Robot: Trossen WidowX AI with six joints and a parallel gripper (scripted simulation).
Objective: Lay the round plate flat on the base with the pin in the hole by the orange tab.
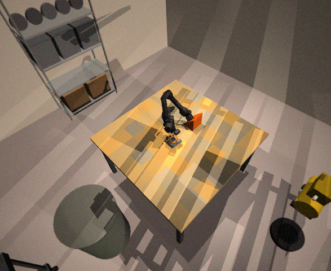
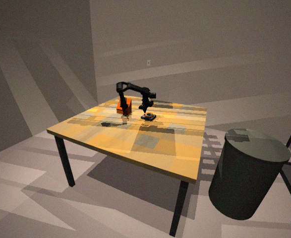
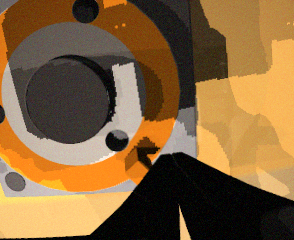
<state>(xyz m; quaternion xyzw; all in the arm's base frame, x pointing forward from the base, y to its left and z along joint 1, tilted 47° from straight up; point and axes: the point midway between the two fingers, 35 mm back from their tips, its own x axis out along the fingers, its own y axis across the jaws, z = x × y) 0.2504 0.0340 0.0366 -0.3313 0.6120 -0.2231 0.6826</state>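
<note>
My gripper tip is 30 mm to the right of the round plate and 30 mm above it.
</note>
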